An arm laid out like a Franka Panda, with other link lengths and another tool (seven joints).
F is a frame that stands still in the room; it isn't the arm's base.
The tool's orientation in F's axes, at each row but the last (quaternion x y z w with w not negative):
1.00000, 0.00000, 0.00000, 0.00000
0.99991, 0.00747, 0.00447, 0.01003
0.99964, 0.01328, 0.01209, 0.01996
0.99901, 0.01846, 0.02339, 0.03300
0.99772, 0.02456, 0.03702, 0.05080
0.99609, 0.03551, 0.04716, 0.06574
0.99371, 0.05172, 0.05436, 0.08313
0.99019, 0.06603, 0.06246, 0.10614
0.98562, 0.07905, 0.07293, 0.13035
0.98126, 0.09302, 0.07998, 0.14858
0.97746, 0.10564, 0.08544, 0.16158
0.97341, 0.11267, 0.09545, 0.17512
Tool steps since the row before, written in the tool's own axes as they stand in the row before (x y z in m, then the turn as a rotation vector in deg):
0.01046, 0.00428, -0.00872, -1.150, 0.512, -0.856
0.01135, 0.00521, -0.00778, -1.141, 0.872, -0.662
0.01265, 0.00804, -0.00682, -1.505, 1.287, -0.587
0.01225, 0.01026, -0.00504, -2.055, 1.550, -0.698
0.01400, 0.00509, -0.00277, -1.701, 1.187, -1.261
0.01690, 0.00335, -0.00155, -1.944, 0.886, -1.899
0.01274, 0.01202, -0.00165, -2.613, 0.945, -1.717
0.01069, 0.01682, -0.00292, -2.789, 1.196, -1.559
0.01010, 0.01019, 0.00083, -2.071, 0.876, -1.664
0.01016, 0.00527, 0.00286, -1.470, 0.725, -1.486
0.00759, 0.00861, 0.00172, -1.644, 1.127, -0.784
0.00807, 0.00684, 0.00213, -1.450, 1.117, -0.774
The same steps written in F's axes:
0.01046, -0.00428, 0.00872, -1.150, -0.512, 0.856
0.01135, -0.00488, 0.00798, -1.134, -0.876, 0.669
0.01268, -0.00742, 0.00744, -1.485, -1.303, 0.603
0.01235, -0.00943, 0.00627, -2.030, -1.579, 0.706
0.01396, -0.00404, 0.00427, -1.737, -1.144, 1.252
0.01685, -0.00181, 0.00349, -2.061, -0.783, 1.820
0.01353, -0.01010, 0.00494, -2.695, -0.945, 1.585
0.01209, -0.01417, 0.00768, -2.817, -1.245, 1.467
0.01140, -0.00815, 0.00319, -2.177, -0.789, 1.570
0.01122, -0.00364, 0.00023, -1.585, -0.573, 1.433
0.00920, -0.00670, 0.00228, -1.539, -1.194, 0.889
0.00947, -0.00489, 0.00170, -1.353, -1.139, 0.905

